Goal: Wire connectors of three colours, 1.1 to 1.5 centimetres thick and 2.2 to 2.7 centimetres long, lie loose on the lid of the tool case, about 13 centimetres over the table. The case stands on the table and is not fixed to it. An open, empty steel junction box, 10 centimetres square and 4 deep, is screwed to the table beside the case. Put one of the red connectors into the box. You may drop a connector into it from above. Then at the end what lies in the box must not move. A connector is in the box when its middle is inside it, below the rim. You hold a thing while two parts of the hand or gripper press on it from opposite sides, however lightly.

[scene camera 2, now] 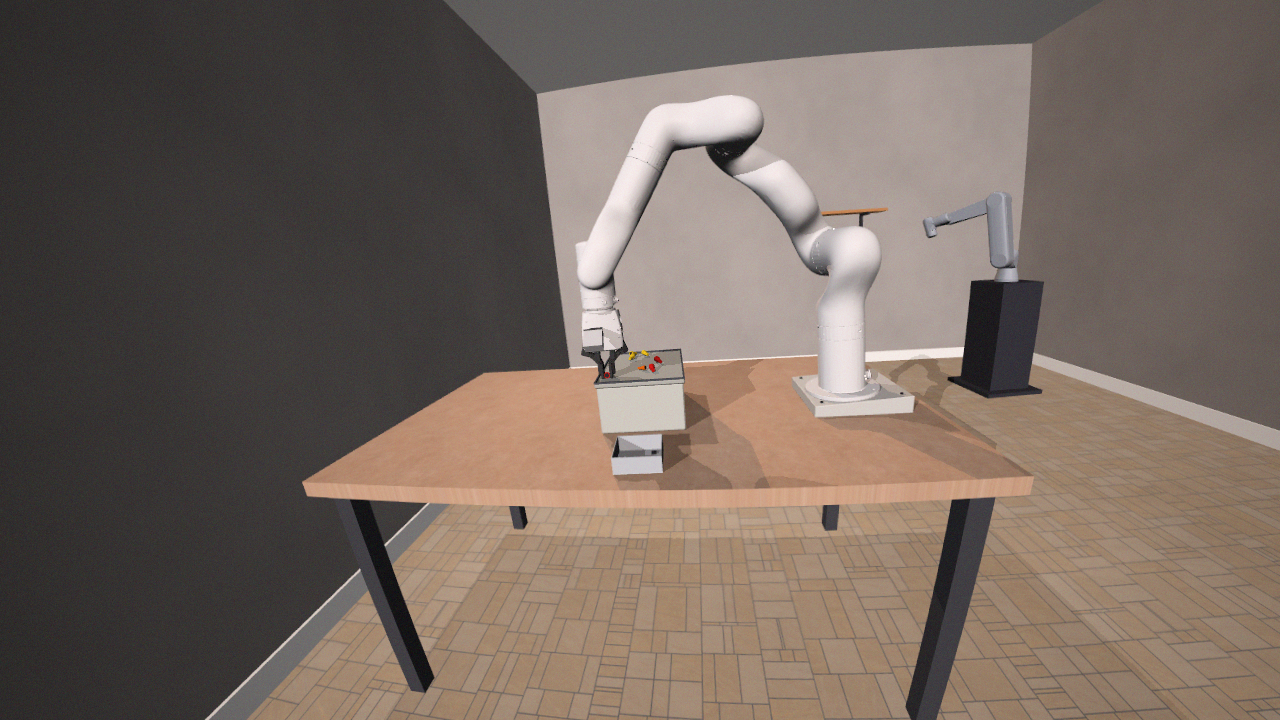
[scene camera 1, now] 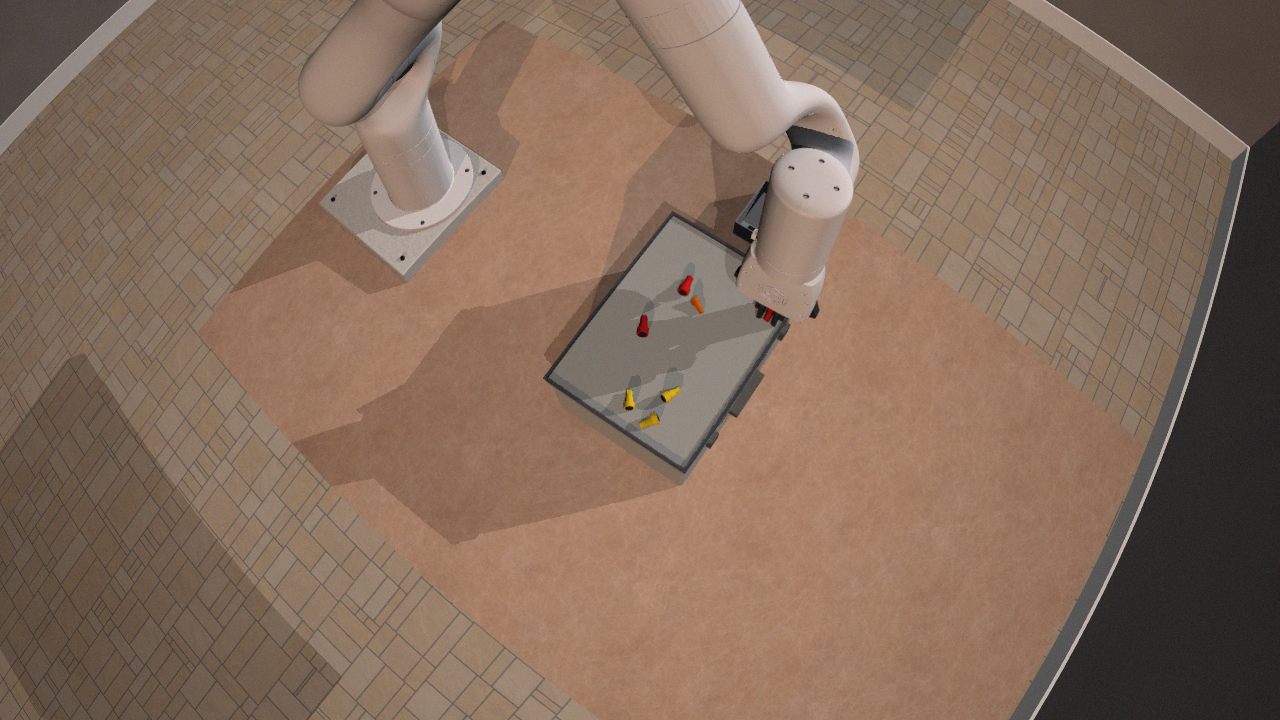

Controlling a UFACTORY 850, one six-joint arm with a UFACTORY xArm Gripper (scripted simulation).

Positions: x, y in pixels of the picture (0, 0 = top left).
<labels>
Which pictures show the grey tool case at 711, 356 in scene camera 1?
Scene camera 2 and scene camera 1: all of them.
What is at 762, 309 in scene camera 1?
The gripper.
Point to a grey tool case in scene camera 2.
At 634, 400
</labels>
